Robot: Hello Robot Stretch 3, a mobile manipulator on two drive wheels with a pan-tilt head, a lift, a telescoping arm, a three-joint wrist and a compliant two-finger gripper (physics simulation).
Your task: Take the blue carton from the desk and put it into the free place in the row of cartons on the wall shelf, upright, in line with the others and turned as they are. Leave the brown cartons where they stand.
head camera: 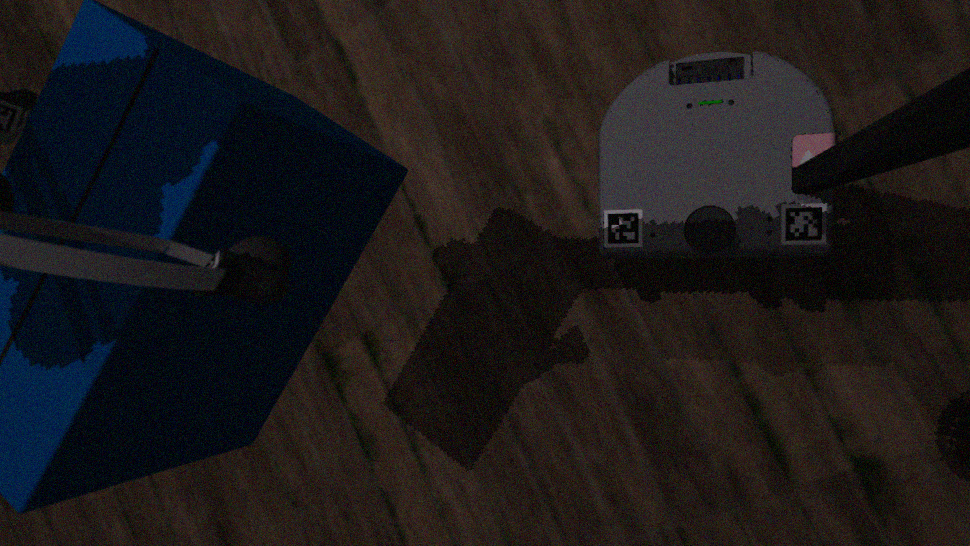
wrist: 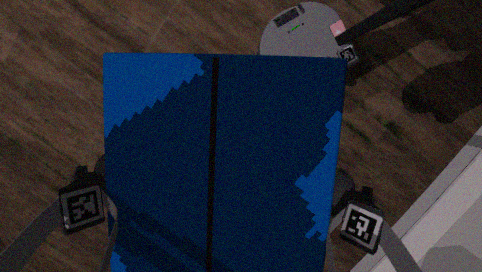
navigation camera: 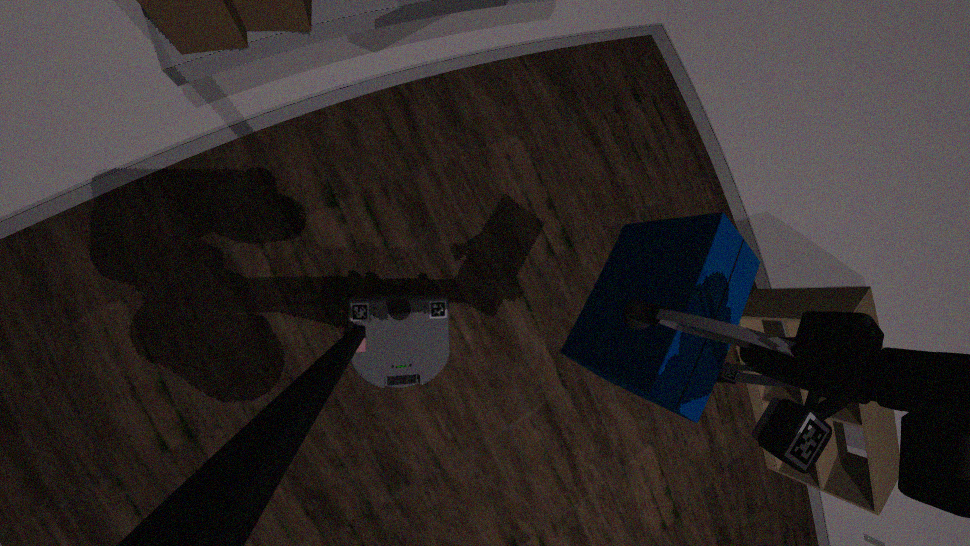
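Pixels of known places: gripper, between the fingertips: (wrist: pixel 226 180); robot's base, origin of its link: (head camera: pixel 706 227) (navigation camera: pixel 398 308).
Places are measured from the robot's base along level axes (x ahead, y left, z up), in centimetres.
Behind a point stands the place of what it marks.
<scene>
The blue carton (head camera: pixel 271 352) @(y -31.7, x 8.3, z 85.4 cm) (navigation camera: pixel 631 271) @(y -31.6, x 7.8, z 87.6 cm) (wrist: pixel 270 150) @(y -29.1, x -4.4, z 97.9 cm) is held above the floor, its dark seam showing on the face toward the wrist camera. My gripper (head camera: pixel 128 230) (navigation camera: pixel 685 342) (wrist: pixel 226 180) @(y -33.2, x -2.4, z 92.2 cm) is shut on it, one fingertip pad against each of two opposite sides. In the head view the far finger is mostly hidden. Two brown cartons (navigation camera: pixel 196 27) @(y 36.9, x 51.2, z 72.9 cm) (navigation camera: pixel 281 13) @(y 23.7, x 56.7, z 71.5 cm) stand side by side on the wall shelf (navigation camera: pixel 172 74) @(y 44.7, x 47.2, z 65.3 cm) at the top left of the navigation view, cut off by its edge. The free place in the row cannot be made out.
A beige open rack (navigation camera: pixel 841 296) @(y -211.7, x -4.5, z 51.5 cm) with compartments is behind the gripper and carton, against the right wall (navigation camera: pixel 848 135) @(y -193.8, x 71.1, z 68.3 cm). My base (head camera: pixel 712 156) @(y 0.4, x -10.9, z 16.0 cm) (navigation camera: pixel 400 345) @(y 0.1, x -11.8, z 16.0 cm) (wrist: pixel 295 35) @(y -1.4, x -16.4, z 15.9 cm) stands on the wooden floor. The room corner is at the navigation view's upper right. Dark shadows cross the floor.
</scene>
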